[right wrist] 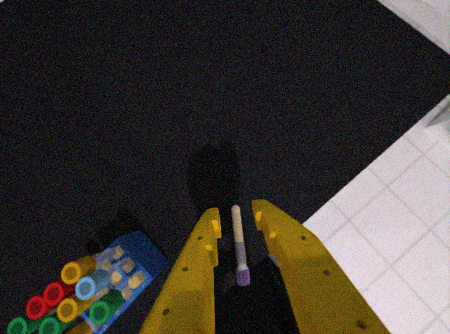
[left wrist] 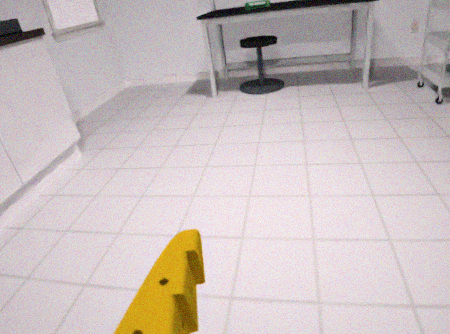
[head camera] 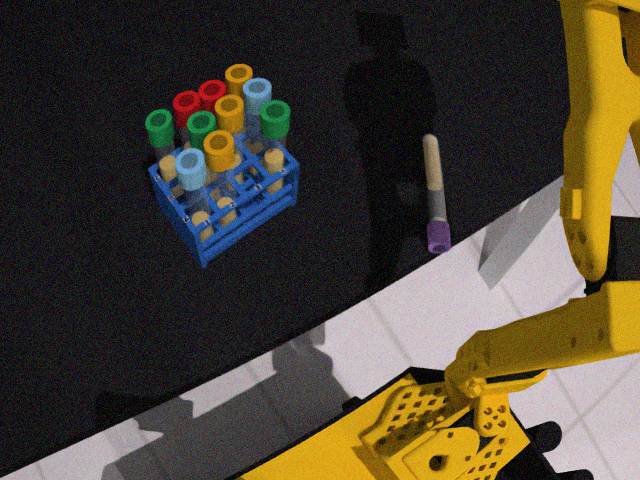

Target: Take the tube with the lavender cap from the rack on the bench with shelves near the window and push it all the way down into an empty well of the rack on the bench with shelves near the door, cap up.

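Frame: origin at the left arm's base, x left, y back, z up, level; metres.
Where they show: left hand at its tool point: (left wrist: 200, 248); right hand at its tool point: (right wrist: 219, 218); right arm's base at its link origin: (head camera: 458, 432).
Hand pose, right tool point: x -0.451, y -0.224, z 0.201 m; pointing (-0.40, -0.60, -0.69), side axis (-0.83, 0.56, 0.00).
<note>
Each offset is from my right tool point to the top centre of the thing. "*": to the spot under its first point.
The tube with the lavender cap @(dx +0.030, dy +0.050, dz -0.194 m) (head camera: 435, 193) lies flat on the black bench top, near its edge, with the cap toward the edge. The blue rack @(* dx +0.191, dy -0.001, dz -0.143 m) (head camera: 224, 193) stands to its left and holds several tubes with green, red, orange and light blue caps; some front wells look empty. In the right wrist view, my right gripper (right wrist: 236, 217) hovers well above the lying tube (right wrist: 239, 246), which shows in the narrow gap between the jaws without touching them. The jaws are shut and empty. The rack also shows in the right wrist view (right wrist: 107, 282) at the lower left. My left gripper (left wrist: 180, 282) shows one notched jaw over the floor, fully open.
The bench edge (head camera: 359, 307) runs diagonally, with white tiled floor below it. My right arm (head camera: 599, 155) stands at the right of the head view. The left wrist view shows a far bench (left wrist: 284, 10) with a stool (left wrist: 259, 61), a wheeled cart (left wrist: 433, 50) and a white cabinet (left wrist: 31, 101).
</note>
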